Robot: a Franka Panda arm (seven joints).
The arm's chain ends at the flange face. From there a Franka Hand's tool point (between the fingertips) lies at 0.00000 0.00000 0.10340 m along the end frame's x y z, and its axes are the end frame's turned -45 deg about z.
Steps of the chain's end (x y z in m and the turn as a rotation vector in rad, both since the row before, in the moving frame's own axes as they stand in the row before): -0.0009, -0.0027, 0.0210, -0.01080, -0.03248, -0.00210; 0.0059, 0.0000, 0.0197, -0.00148, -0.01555, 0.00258; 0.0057, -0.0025, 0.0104, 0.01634, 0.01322, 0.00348; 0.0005, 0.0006, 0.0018, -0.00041, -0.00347, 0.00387; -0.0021, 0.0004, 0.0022, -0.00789, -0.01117, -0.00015
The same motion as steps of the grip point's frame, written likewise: -0.0019, -0.0041, 0.0209, 0.01533, -0.03060, -0.00210; 0.0029, 0.0031, 0.0197, 0.00995, -0.01204, 0.00258; 0.0080, 0.0020, 0.0104, 0.00221, 0.02090, 0.00348; -0.0004, 0.0006, 0.0018, 0.00216, -0.00274, 0.00387; -0.0032, -0.0014, 0.0022, 0.00232, -0.01348, -0.00015
